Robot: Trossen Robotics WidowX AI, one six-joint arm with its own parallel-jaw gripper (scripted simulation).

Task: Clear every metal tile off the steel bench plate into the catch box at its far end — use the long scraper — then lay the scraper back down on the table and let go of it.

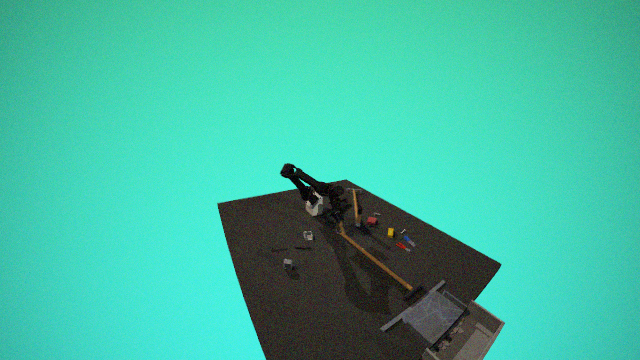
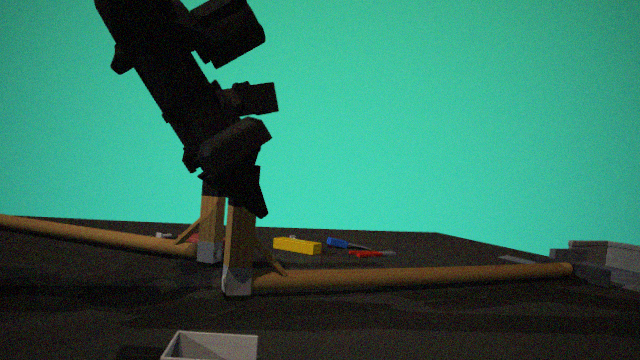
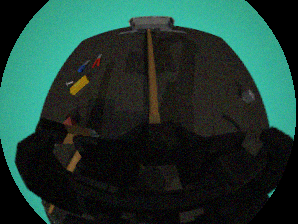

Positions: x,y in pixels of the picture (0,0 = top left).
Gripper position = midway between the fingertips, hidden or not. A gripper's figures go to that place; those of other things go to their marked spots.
Labels:
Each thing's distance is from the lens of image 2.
gripper (image 2: 260,215): 47 cm
long scraper (image 2: 238,277): 46 cm

